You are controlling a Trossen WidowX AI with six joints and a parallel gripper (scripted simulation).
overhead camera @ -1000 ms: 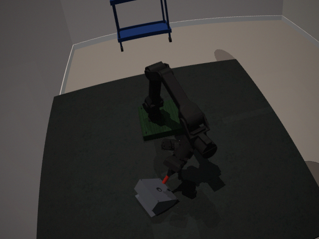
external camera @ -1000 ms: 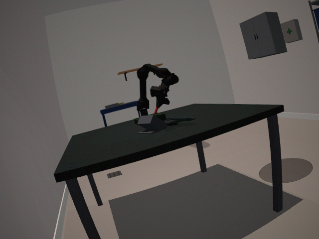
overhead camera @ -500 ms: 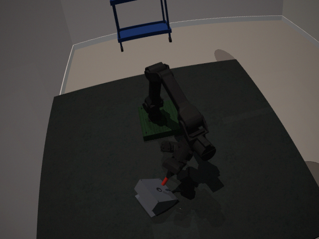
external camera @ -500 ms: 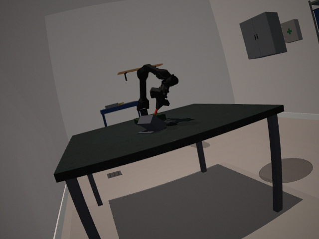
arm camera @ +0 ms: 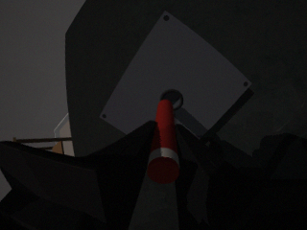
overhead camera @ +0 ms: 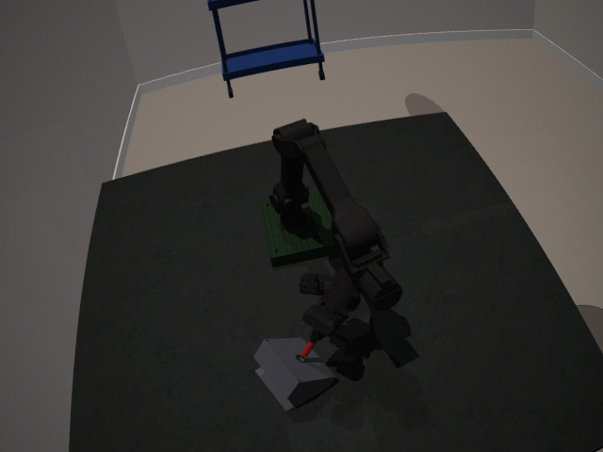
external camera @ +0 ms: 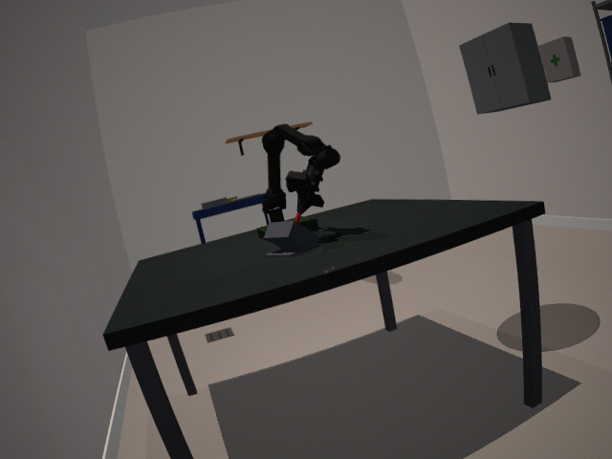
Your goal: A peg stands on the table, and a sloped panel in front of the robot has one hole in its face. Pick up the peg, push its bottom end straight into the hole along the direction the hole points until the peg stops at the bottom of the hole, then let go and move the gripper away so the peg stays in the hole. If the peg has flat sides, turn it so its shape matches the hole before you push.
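Right now the grey sloped panel is 70 mm below my gripper tip, 50 mm to the right of it and 20 mm ahead of it. From my gripper tip the other things lie so: round red peg (10 mm to the left, 10 mm behind, 10 mm above).
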